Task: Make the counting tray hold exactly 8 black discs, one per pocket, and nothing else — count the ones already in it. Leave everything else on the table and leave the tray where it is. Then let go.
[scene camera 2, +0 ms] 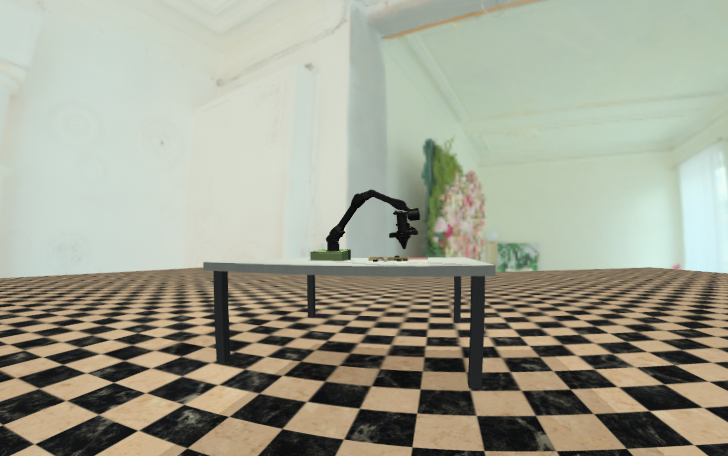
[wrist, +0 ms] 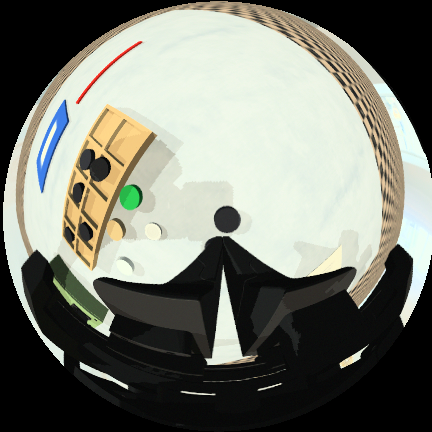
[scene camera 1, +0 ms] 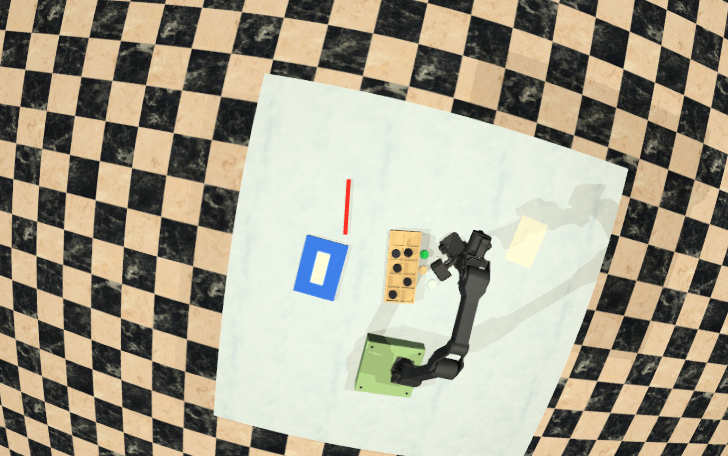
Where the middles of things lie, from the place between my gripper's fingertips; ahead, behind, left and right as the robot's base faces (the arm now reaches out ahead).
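Labels:
Tan counting tray (scene camera 1: 399,239): my hand 60 mm above it, 140 mm past it, 120 mm to the right of it.

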